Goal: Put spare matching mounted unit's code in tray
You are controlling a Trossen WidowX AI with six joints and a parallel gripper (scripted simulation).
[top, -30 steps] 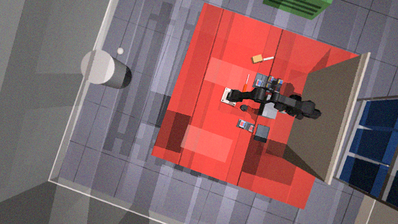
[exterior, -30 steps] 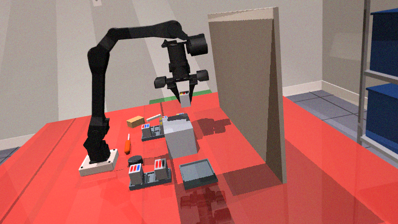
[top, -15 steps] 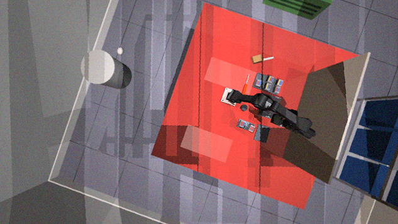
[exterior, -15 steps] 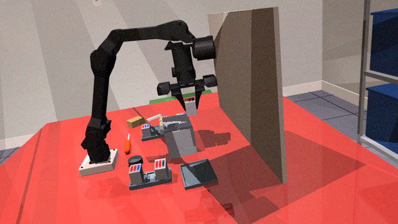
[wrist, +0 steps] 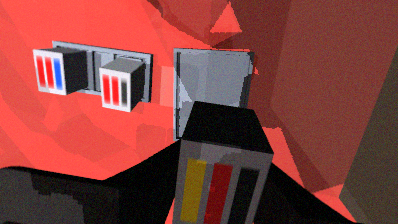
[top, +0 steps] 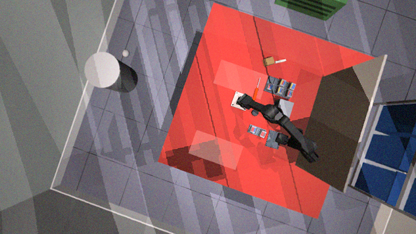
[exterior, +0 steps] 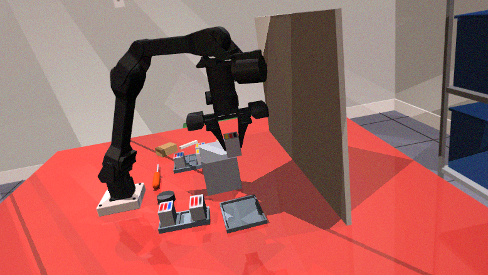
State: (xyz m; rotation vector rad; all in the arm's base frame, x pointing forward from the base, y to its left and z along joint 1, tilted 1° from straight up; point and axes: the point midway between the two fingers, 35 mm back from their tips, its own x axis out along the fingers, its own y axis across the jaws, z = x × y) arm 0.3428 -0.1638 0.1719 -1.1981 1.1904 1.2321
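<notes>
Right now my gripper tip is 15 cm past the holder, 1 cm to the left of it and 16 cm above it. Also, from my gripper tip: tall beige panel 20 cm ahead, 20 cm to the left, 6 cm above; mounted unit 5 cm behind, 20 cm to the left, 12 cm below; tan block 26 cm behind, 51 cm to the left, 15 cm below.
</notes>
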